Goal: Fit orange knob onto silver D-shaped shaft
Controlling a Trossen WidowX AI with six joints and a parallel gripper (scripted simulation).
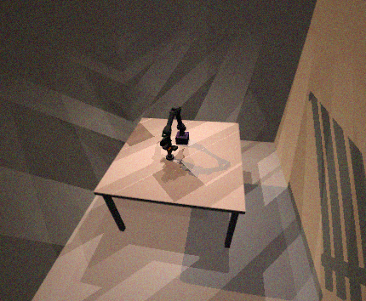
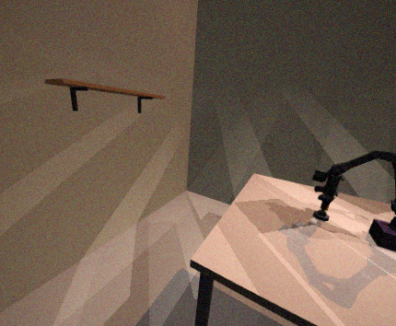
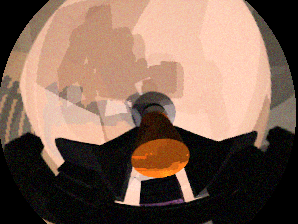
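Now: the orange knob 30 mm above my gripper tip. The rest, counted from my gripper tip: round dark pedestal 40 mm below.
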